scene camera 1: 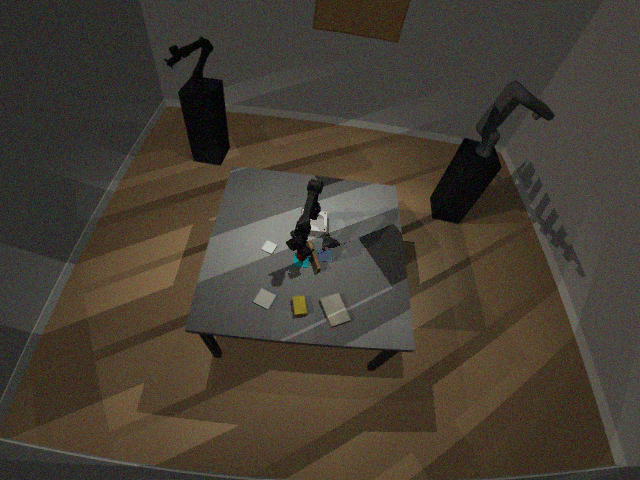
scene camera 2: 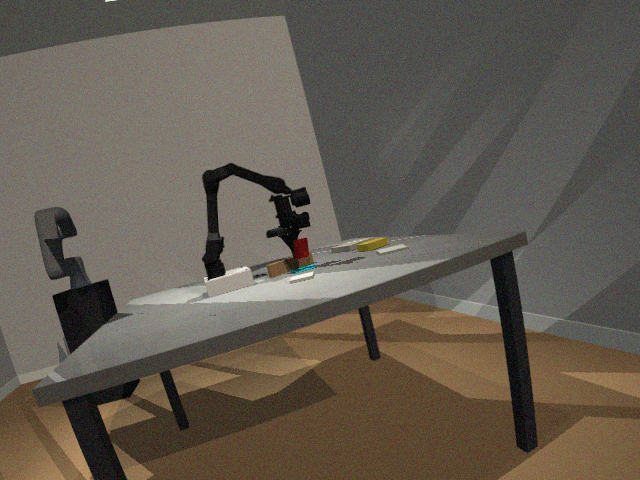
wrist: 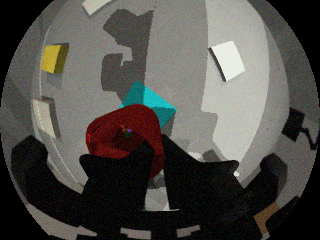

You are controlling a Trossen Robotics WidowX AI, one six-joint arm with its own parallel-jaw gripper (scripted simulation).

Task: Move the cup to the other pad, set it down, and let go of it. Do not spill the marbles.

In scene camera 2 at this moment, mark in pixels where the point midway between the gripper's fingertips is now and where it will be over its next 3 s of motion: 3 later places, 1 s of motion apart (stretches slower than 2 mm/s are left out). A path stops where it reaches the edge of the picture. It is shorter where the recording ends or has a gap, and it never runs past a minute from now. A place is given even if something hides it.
My gripper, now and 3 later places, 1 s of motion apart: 294, 250; 296, 260; 293, 251; 288, 236
